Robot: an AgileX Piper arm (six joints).
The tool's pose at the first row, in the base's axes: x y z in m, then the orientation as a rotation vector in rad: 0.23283 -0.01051 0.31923 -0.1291 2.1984 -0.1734
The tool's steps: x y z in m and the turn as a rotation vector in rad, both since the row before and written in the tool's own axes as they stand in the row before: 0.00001 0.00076 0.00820 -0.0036 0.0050 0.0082; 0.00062 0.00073 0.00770 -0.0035 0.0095 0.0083; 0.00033 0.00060 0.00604 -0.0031 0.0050 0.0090; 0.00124 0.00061 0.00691 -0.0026 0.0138 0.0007; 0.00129 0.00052 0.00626 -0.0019 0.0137 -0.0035; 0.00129 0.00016 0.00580 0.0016 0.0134 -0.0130; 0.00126 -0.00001 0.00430 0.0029 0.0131 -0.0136
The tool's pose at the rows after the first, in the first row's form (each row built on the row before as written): 0.23942 -0.01040 0.31429 -0.1218 2.2040 -0.1654; 0.24522 -0.01035 0.30913 -0.1140 2.2141 -0.1578; 0.24982 -0.01024 0.30516 -0.1054 2.2196 -0.1498; 0.25455 -0.01028 0.29993 -0.1053 2.2336 -0.1477; 0.25866 -0.01037 0.29501 -0.1095 2.2474 -0.1486; 0.26236 -0.01078 0.29037 -0.1226 2.2603 -0.1585; 0.26486 -0.01128 0.28669 -0.1358 2.2726 -0.1703
